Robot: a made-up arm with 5 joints.
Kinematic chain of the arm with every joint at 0, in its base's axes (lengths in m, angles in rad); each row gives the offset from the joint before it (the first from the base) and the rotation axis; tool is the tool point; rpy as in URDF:
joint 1: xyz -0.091 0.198 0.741 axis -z
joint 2: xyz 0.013 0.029 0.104 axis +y
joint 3: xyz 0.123 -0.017 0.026 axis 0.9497 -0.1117 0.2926
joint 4: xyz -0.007 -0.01 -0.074 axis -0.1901 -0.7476 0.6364
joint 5: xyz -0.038 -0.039 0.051 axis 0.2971 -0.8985 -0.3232
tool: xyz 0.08 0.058 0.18 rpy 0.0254 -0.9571 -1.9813
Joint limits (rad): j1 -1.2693..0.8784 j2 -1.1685..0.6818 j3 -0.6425..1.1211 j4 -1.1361..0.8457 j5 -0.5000..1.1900
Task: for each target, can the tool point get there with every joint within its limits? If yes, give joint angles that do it. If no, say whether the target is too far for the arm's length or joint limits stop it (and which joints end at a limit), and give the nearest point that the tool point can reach.
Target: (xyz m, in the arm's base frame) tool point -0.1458 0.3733 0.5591
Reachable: no: joint limits stop it (at a limit: joint 1, joint 2, joint 3, joint 4, joint 5) | nearest point -0.0613 0.4457 0.6261 | short by 0.130 m
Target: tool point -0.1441 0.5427 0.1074
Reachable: no: too far | nearest point -0.0483 0.4376 0.6209 | short by 0.533 m
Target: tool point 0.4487 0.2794 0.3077
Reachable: no: too far | nearest point 0.1585 0.2356 0.6253 | short by 0.432 m
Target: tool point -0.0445 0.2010 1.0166
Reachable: yes | joints -0.7589 0.4441 -0.1326 0.3642 0.9520
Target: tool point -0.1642 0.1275 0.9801
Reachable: yes | joints -0.7493 -0.3513 -0.3187 0.4021 0.9882
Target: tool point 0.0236 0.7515 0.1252
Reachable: no: too far | nearest point -0.0328 0.4420 0.6244 | short by 0.590 m
